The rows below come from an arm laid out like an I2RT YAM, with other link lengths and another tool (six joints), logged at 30 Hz.
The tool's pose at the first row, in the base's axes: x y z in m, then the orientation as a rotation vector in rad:
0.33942, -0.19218, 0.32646, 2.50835, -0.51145, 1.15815
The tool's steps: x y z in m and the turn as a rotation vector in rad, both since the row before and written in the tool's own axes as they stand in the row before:
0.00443, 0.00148, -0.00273, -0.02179, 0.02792, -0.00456
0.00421, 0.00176, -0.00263, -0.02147, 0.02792, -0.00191
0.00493, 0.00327, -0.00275, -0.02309, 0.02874, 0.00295
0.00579, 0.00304, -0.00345, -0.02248, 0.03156, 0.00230
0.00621, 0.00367, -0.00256, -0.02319, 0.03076, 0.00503
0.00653, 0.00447, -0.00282, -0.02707, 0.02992, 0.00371
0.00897, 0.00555, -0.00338, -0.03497, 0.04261, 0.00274
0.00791, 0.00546, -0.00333, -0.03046, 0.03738, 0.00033
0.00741, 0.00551, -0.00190, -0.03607, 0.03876, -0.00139
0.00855, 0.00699, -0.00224, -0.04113, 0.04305, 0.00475
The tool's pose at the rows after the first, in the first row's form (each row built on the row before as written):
0.33964, -0.19310, 0.33179, 2.47013, -0.50806, 1.17790
0.33956, -0.19412, 0.33696, 2.43213, -0.50784, 1.19826
0.33898, -0.19635, 0.34306, 2.39216, -0.51417, 1.22007
0.33834, -0.19799, 0.35024, 2.35043, -0.51830, 1.24447
0.33801, -0.20048, 0.35747, 2.30854, -0.52618, 1.26812
0.33702, -0.20334, 0.36531, 2.26388, -0.53447, 1.28744
0.33599, -0.20675, 0.37580, 2.20293, -0.54090, 1.31451
0.33415, -0.20961, 0.38539, 2.14943, -0.54365, 1.33624
0.33273, -0.21302, 0.39406, 2.09023, -0.54668, 1.35436
0.33031, -0.21696, 0.40434, 2.02344, -0.55717, 1.37613

